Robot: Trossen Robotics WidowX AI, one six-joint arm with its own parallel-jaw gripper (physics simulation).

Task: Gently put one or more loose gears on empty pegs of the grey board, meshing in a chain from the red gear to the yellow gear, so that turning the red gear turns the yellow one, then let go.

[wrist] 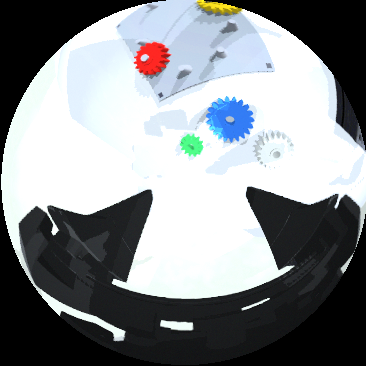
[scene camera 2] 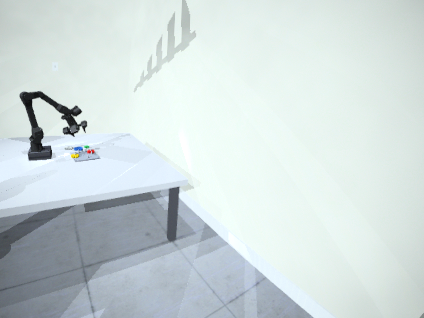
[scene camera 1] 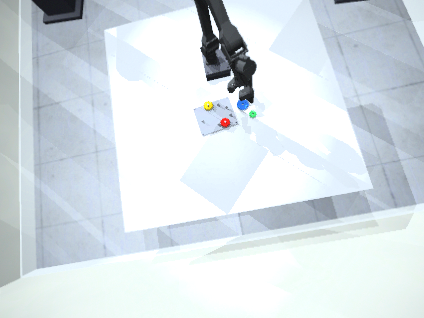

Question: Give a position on a grey board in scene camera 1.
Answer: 211, 118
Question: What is my gripper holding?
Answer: Nothing.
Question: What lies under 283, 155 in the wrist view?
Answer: A white gear.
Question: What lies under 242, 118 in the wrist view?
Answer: A blue gear.
